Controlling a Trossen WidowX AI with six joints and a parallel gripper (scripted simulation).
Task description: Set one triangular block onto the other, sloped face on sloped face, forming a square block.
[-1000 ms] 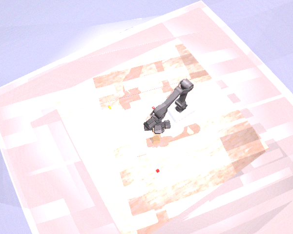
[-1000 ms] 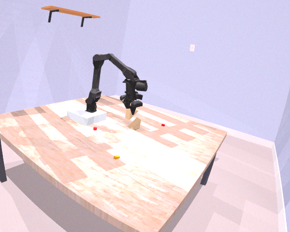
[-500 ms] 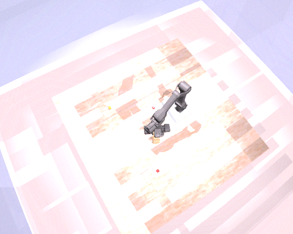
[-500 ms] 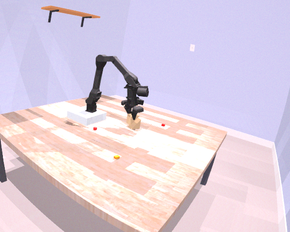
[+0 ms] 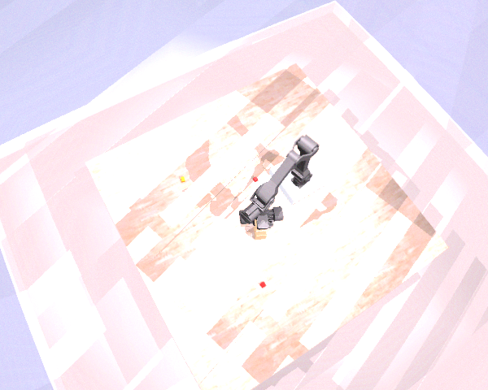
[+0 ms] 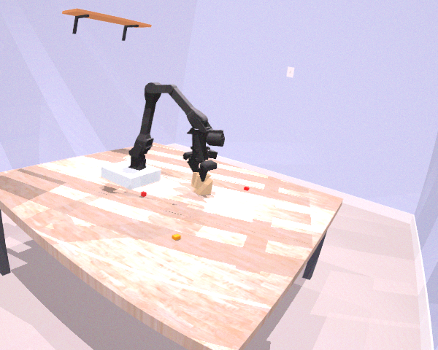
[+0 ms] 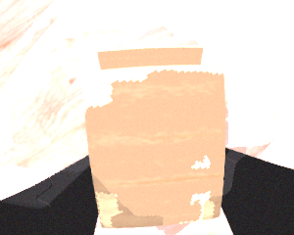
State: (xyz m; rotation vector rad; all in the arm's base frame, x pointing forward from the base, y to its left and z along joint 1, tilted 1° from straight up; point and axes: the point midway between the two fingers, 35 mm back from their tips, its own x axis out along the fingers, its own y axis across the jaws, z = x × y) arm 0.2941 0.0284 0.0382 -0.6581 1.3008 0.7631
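Now: gripper tip 1 cm to the left of the triangular block and 1 cm below it. The rest, counted from my gripper tip: small yellow block 43 cm to the right, 10 cm ahead, 6 cm below.
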